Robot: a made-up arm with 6 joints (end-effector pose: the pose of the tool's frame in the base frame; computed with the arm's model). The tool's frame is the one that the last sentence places.
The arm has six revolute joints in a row. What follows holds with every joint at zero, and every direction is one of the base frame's.
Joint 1 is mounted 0.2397 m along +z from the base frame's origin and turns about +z.
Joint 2 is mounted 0.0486 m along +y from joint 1 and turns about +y.
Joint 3 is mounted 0.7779 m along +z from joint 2 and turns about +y.
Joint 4 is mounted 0.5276 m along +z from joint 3 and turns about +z.
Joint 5 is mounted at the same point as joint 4 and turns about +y.
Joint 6 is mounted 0.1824 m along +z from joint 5 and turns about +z.
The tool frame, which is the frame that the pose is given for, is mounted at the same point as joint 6; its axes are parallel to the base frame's.
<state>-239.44 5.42 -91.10 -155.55 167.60 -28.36</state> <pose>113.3 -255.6 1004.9 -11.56 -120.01 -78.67</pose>
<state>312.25 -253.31 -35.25 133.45 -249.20 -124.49</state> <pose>898.5 -732.8 274.8 -58.61 14.14 7.96</pose>
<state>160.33 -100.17 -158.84 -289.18 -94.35 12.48</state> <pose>276.8 31.9 63.1 18.94 94.13 134.52</pose>
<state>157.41 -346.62 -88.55 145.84 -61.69 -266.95</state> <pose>366.5 -107.4 1282.1 -6.12 35.27 55.69</pose>
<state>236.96 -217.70 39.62 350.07 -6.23 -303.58</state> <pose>-213.4 -423.6 -1085.0 175.27 16.03 -2.72</pose>
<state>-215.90 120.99 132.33 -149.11 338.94 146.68</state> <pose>-33.9 -77.0 -307.2 98.53 -38.50 98.40</pose>
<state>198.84 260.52 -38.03 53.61 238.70 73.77</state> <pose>913.5 392.9 -270.1 98.60 -63.38 -120.88</pose>
